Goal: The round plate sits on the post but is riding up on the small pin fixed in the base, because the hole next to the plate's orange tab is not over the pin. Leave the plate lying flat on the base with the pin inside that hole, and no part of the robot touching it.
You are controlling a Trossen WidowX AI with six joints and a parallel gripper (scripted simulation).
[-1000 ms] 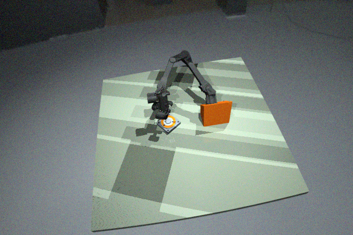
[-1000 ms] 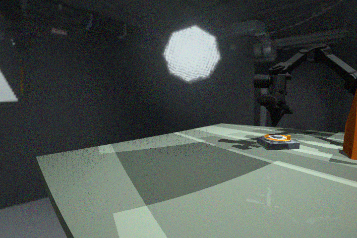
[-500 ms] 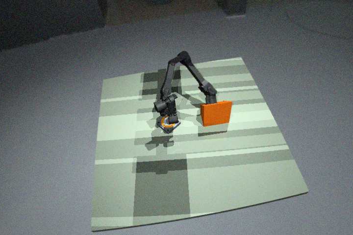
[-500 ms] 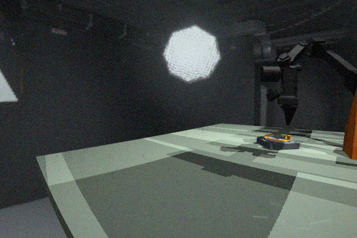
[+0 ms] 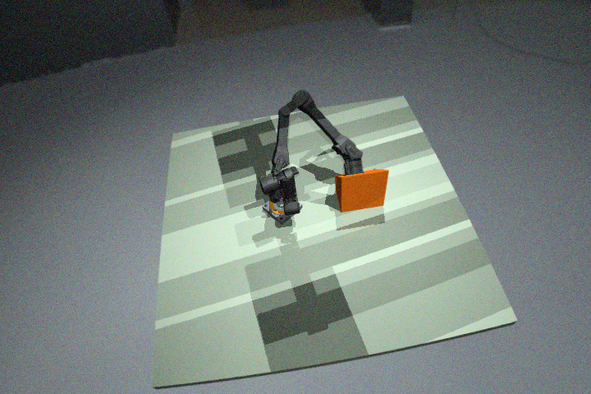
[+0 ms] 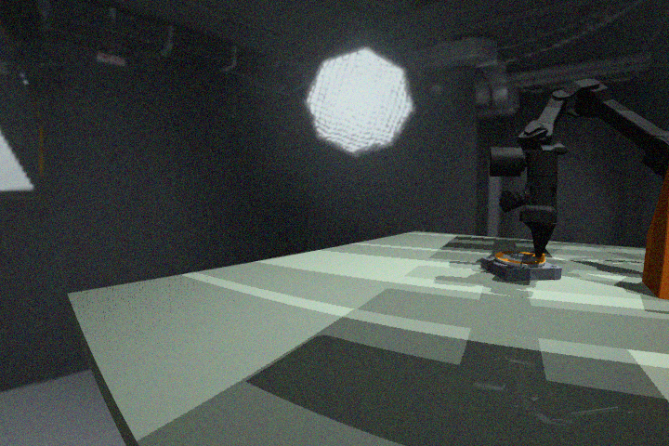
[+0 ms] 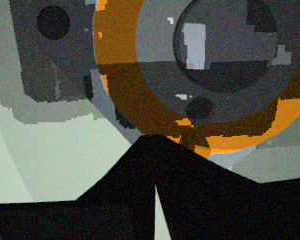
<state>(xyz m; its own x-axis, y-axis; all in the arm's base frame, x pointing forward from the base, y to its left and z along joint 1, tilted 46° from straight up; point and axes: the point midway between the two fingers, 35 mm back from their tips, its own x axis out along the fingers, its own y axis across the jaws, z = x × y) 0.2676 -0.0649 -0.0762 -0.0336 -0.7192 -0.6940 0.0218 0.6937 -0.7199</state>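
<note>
Now: the base 40 mm ahead of my gripper tip, 30 mm to the right of it and 20 mm below it.
</note>
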